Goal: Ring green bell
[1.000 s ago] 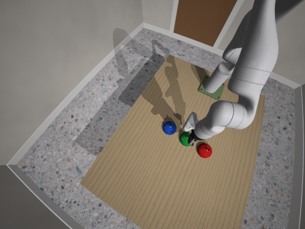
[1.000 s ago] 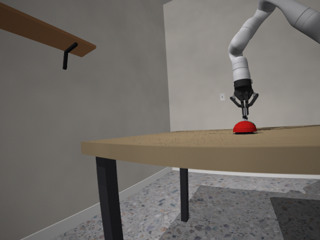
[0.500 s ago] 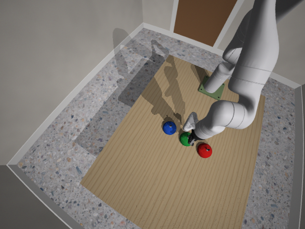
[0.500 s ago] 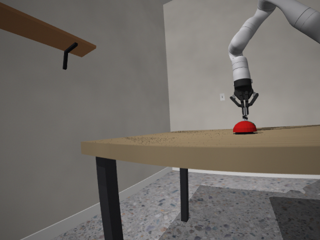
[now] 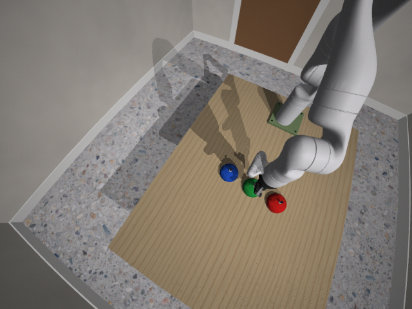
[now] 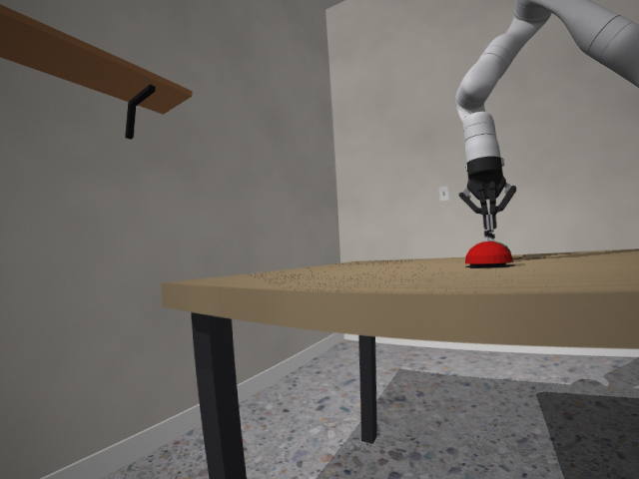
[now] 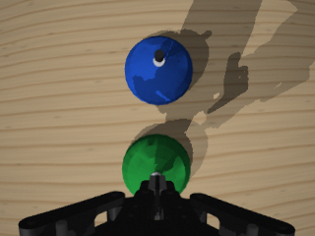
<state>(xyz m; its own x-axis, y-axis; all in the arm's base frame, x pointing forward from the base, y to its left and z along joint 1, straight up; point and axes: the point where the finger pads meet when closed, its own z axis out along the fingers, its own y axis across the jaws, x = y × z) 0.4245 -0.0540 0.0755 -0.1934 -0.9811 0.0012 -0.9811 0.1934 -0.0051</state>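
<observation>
My hand is 50 mm above the green bell. The rest, counted from my hand: red bell (20 mm ahead, 120 mm to the left, 50 mm below); blue bell (20 mm behind, 120 mm to the right, 50 mm below).
</observation>
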